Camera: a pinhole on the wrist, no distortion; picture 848 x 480 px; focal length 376.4 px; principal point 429.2 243.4 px. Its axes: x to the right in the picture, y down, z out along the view. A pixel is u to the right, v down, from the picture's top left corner.
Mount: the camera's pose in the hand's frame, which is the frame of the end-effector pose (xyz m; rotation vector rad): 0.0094 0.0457 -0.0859 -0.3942 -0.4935 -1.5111
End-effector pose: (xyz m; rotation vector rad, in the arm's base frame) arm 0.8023 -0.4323 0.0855 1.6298 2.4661 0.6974
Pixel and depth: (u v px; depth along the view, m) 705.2 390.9 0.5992
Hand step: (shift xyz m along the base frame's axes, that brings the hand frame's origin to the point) 0.1385 0.3937 -0.5594
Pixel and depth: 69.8 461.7 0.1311
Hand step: 0.1439 0.1288 0.1426
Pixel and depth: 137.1 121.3 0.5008
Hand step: 0.6542 0.0782 0.1389
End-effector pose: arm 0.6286 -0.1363 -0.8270 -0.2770 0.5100 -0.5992
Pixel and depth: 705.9 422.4 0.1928
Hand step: 0.1611 -0.0108 0.0871
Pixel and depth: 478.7 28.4 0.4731
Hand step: 0.0809 0.3977 0.2935
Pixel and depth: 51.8 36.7 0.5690
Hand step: 0.1817 0.8617 -0.1376
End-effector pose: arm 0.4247 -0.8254 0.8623 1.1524 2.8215 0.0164
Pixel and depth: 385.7 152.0 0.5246
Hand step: 0.3973 0.1542 -0.2848
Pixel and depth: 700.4 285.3 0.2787
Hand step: 0.0269 0.0277 -0.2577
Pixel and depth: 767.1 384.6 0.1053
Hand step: -0.0080 0.0446 -0.0579
